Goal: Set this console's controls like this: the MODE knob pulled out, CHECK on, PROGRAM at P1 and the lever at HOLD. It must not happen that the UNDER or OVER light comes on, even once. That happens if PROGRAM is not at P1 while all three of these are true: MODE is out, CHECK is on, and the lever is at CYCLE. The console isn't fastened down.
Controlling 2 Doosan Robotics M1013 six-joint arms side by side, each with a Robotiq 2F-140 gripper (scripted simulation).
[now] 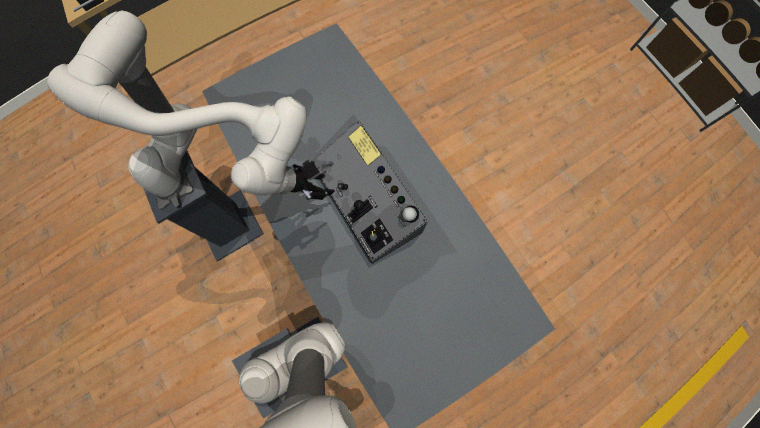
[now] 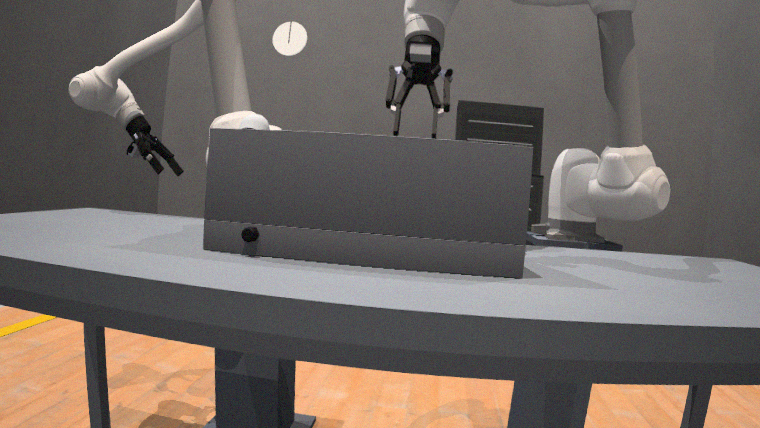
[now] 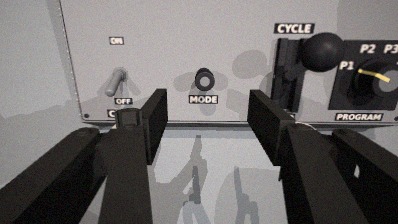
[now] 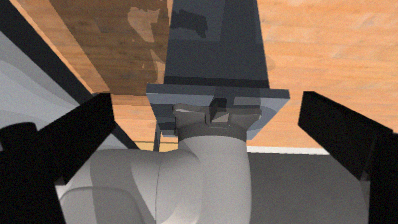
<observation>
my right gripper: image 2 171, 172; image 4 207, 109; not seen in image 1 (out of frame); not seen in image 3 (out of frame)
</observation>
